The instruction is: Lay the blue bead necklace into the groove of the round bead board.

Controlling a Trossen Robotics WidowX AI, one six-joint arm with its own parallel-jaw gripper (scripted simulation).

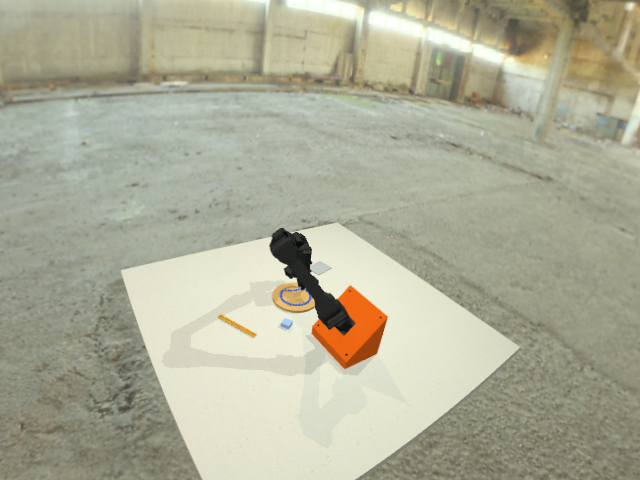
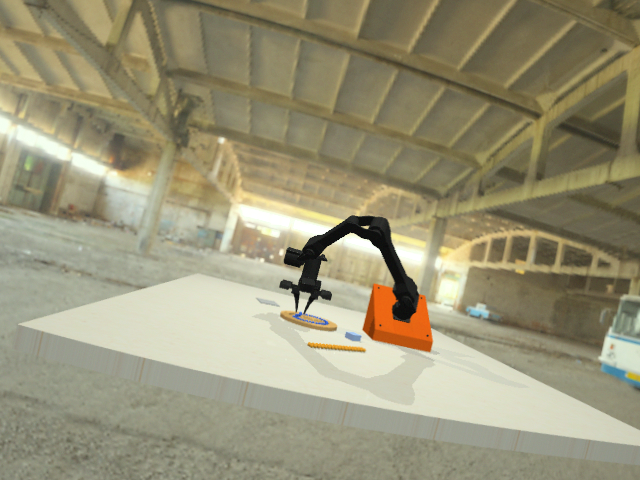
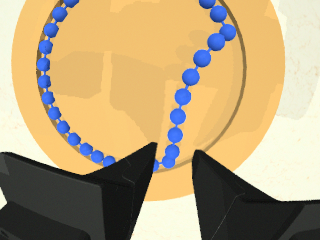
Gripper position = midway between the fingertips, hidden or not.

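Note:
A round wooden bead board [image 3: 113, 76] is visible. My gripper [image 2: 300, 313] is visible as well; image 3 also shows the gripper [image 3: 175, 152].

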